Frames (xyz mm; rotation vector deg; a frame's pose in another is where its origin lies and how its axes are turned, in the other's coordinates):
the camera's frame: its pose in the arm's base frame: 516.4 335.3 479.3 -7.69 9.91 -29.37
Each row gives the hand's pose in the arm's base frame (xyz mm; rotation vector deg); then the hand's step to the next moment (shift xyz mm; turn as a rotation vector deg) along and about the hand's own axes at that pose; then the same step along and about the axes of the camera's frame.
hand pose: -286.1 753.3 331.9 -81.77 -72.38 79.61
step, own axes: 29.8 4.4 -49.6 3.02 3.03 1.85
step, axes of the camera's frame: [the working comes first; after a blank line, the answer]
step, axes of the arm's base frame: 47.1 33.5 -5.4 -1.66 2.06 -3.84

24.4 52.2 6.9 -1.94 1.64 -3.90
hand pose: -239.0 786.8 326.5 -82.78 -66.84 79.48
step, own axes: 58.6 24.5 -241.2 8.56 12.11 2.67
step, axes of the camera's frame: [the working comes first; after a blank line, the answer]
step, axes of the arm's base frame: 240.8 62.1 -19.9 -1.83 5.06 -14.07

178.1 171.4 33.4 -2.25 5.90 -13.68
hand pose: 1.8 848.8 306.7 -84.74 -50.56 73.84
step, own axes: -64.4 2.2 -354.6 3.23 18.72 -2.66
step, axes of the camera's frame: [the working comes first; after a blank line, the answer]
step, axes of the arm's base frame: 335.8 -130.0 14.2 2.00 -2.87 -18.86

350.8 44.9 69.3 5.61 1.69 -18.27
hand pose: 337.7 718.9 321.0 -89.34 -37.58 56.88
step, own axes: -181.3 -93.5 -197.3 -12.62 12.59 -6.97
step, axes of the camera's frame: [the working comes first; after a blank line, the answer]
step, axes of the arm's base frame: 90.9 -229.2 140.6 -1.45 -16.88 -8.90

173.6 -178.6 136.0 8.32 -13.75 -10.40
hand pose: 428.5 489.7 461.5 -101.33 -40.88 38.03
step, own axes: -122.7 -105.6 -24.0 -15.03 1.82 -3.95
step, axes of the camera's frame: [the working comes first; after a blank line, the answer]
step, axes of the arm's base frame: -79.8 -78.8 119.2 -6.86 -14.04 0.78

-44.7 -126.3 94.0 1.01 -15.51 -1.78
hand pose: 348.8 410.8 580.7 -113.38 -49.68 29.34
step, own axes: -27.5 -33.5 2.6 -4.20 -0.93 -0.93
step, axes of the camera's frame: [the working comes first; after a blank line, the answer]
step, axes of the arm's base frame: -32.6 -6.9 27.8 -2.57 -3.31 1.36

-28.2 -26.2 20.1 -0.73 -4.31 0.54
